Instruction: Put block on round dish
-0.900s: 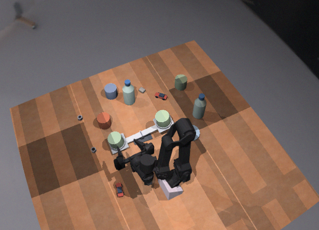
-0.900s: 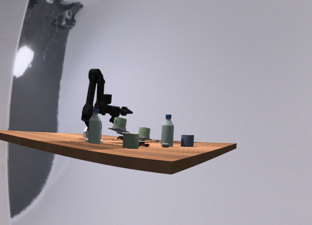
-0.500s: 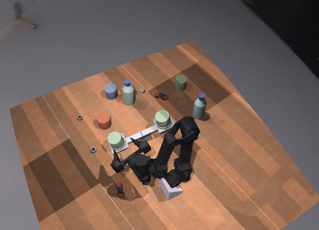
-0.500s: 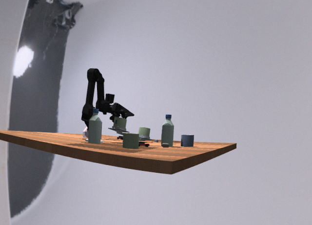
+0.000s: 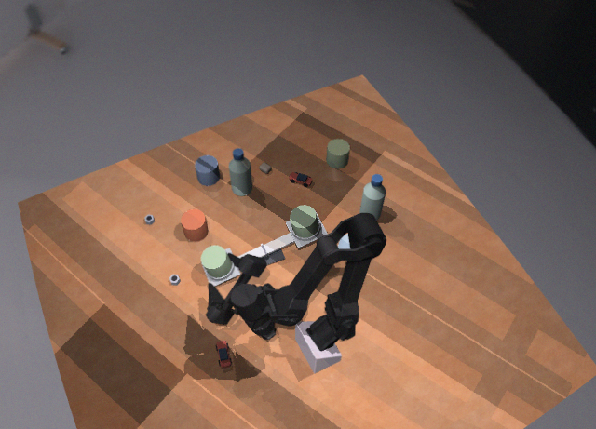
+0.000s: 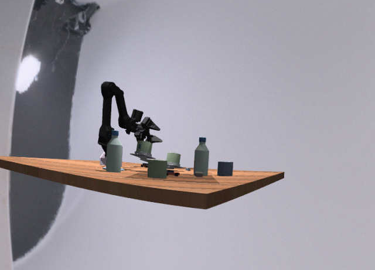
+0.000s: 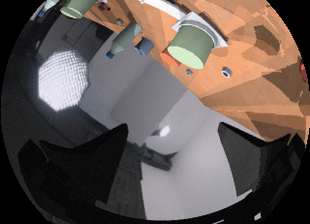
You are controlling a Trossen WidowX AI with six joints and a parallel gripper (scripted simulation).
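Right now the grey block is 14 cm below my gripper tip, 9 cm ahead of it and 3 cm to the right of it. From my gripper tip the other things lie so: orange-brown cylinder: 25 cm ahead, 15 cm below, 5 cm to the right; pale blue round dish: 39 cm to the right, 18 cm below, 6 cm behind; blue cylinder: 42 cm ahead, 17 cm to the right, 15 cm below.
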